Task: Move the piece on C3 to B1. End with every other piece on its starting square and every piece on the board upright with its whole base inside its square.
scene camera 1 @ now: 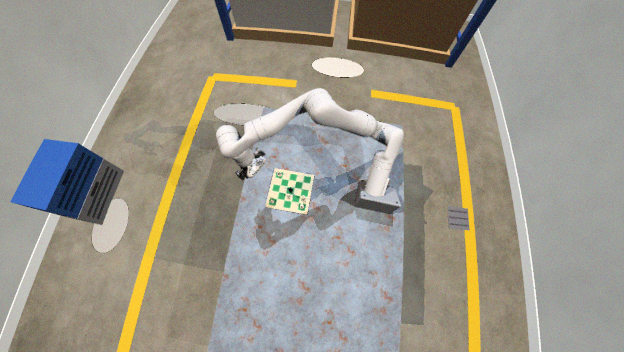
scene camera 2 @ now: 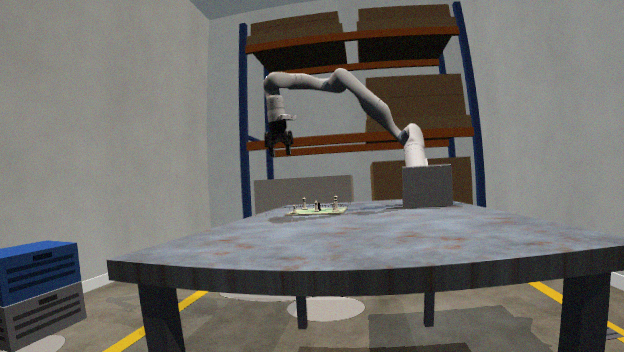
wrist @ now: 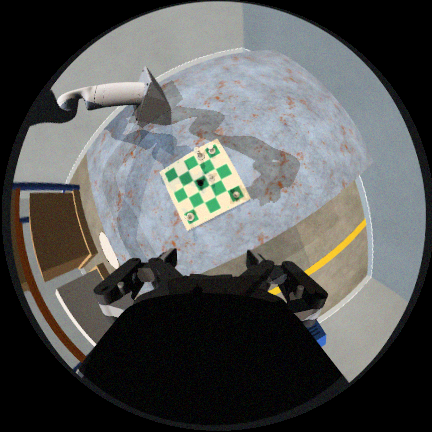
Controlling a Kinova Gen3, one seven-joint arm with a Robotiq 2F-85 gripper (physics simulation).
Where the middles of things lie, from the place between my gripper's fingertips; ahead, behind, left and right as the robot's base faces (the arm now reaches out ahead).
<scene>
The green-and-cream board (scene camera 1: pixel 301 183) lies 15 cm behind my hand and 23 cm below it.
</scene>
